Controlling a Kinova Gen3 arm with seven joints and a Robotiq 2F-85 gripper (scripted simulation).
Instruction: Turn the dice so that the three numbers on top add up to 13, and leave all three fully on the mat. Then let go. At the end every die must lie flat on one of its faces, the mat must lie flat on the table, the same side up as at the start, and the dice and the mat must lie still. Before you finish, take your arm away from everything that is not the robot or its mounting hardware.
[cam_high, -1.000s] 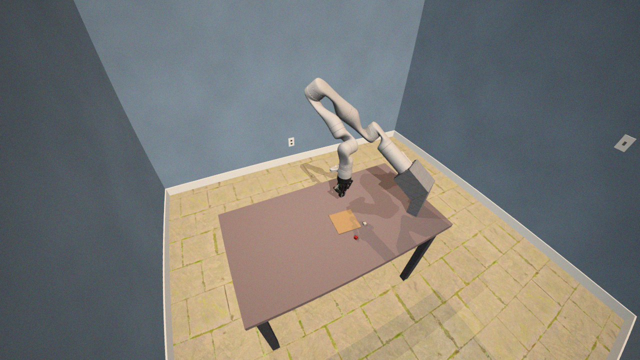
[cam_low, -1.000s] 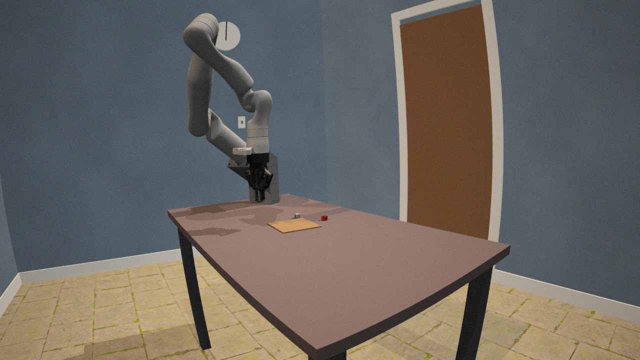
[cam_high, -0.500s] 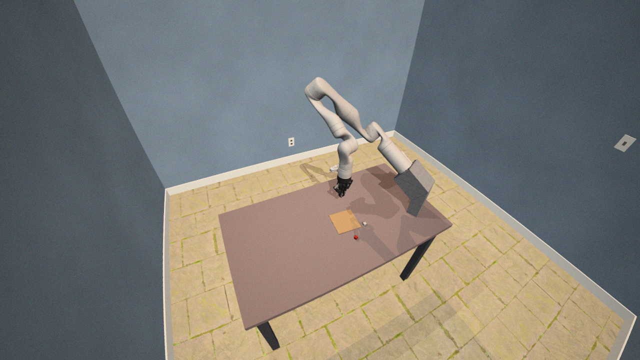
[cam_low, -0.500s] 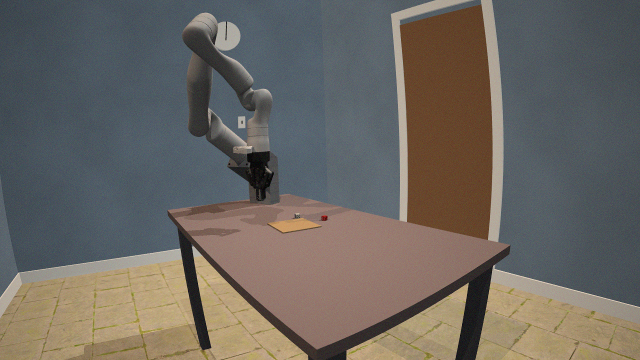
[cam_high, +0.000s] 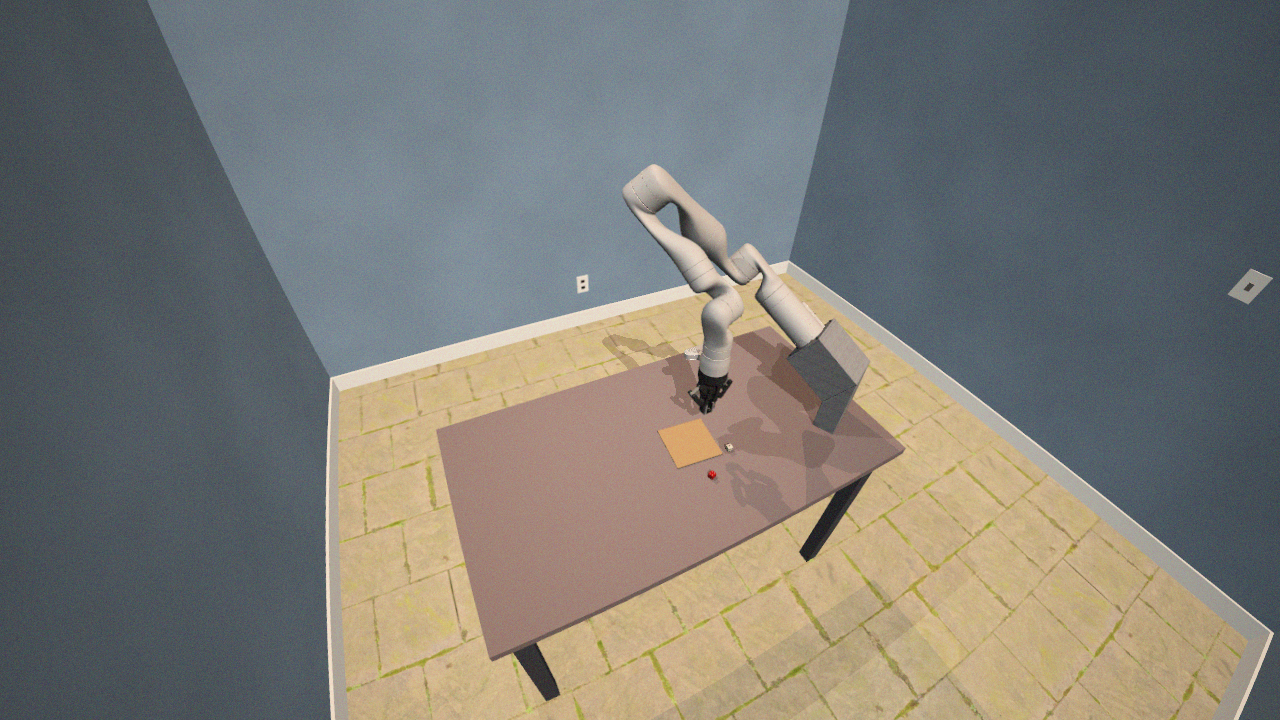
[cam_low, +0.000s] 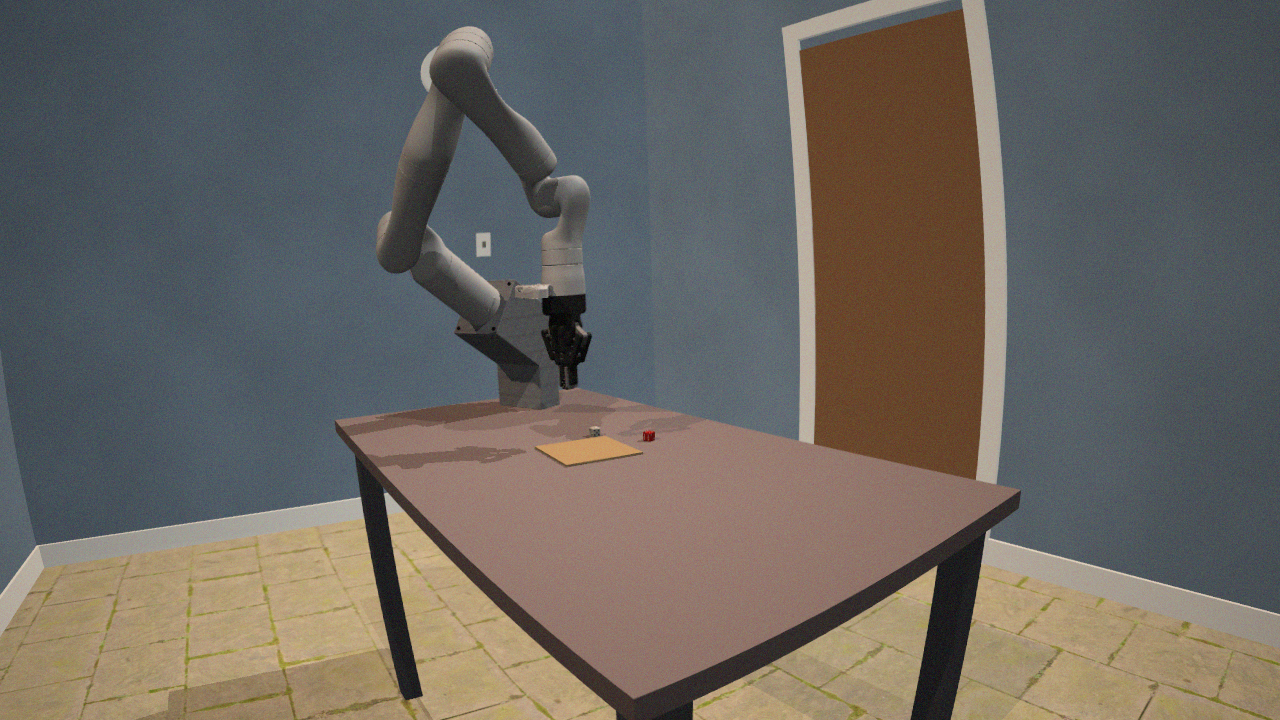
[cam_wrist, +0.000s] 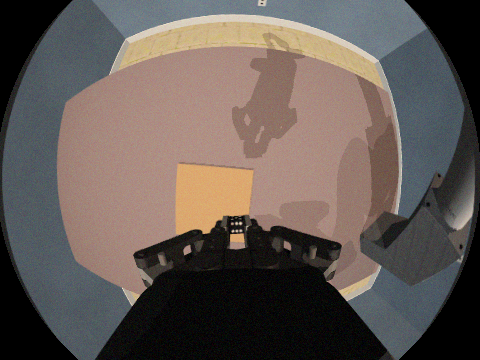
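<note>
Now: the tan mat 4 cm ahead of my hand, 1 cm to the right of it and 12 cm below it. Also, from my hand: red die 9 cm ahead, 11 cm to the left, 12 cm below.
</note>
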